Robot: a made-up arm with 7 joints.
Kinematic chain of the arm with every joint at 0, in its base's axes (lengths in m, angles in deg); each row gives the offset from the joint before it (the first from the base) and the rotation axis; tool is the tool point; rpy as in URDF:
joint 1: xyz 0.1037 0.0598 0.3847 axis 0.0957 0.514 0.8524
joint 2: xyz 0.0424 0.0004 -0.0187 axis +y
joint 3: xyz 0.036 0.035 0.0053 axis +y
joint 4: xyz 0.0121 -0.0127 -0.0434 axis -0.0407 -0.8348 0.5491
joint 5: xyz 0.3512 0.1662 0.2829 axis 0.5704 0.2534 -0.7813
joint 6: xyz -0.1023 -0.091 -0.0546 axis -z
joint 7: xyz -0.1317 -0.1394 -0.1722 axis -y
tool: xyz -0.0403 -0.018 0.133 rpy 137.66 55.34 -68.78
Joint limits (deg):
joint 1: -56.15..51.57
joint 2: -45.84..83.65
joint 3: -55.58..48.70
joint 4: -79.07..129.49
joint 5: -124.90..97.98
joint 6: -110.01..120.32
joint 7: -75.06..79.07
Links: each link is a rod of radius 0.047 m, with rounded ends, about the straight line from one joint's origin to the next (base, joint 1, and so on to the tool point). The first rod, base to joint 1, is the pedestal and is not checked.
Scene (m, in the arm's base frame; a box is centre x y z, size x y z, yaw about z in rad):
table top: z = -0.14
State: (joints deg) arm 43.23 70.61 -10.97 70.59 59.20 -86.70 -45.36
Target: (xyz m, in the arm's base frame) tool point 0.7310 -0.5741 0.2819
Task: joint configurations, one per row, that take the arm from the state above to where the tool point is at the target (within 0.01 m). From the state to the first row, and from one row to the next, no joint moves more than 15 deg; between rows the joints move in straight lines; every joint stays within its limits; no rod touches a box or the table.
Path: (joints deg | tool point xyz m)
1: 34.20 68.38 -12.94 56.98 62.73 -73.21 -37.37 | 0.1728 0.3128 0.3917
2: 25.16 66.14 -14.91 43.38 66.25 -59.71 -29.39 | 0.1790 0.2776 0.3883
3: 16.13 63.91 -16.89 29.77 69.78 -46.22 -21.40 | 0.1823 0.2754 0.4116
4: 7.09 61.68 -18.86 16.17 73.30 -32.73 -13.41 | 0.2109 0.3098 0.4451
5: -1.94 59.44 -20.83 2.56 76.83 -19.24 -5.42 | 0.2911 0.3576 0.4743
6: -10.98 57.21 -22.80 -11.04 80.35 -5.74 2.56 | 0.4304 0.3754 0.4913
7: -20.01 54.98 -24.78 -24.65 83.88 7.75 10.55 | 0.6057 0.3191 0.4938
8: -29.05 52.74 -26.75 -38.25 87.40 21.24 18.54 | 0.7683 0.1663 0.4804
9: -38.08 50.51 -28.72 -51.86 90.93 34.73 26.53 | 0.8624 -0.0693 0.4461
10: -47.12 48.28 -30.69 -65.46 94.45 48.23 34.51 | 0.8502 -0.3385 0.3825
11: -56.15 46.04 -32.67 -79.07 97.98 61.72 42.50 | 0.7310 -0.5741 0.2820

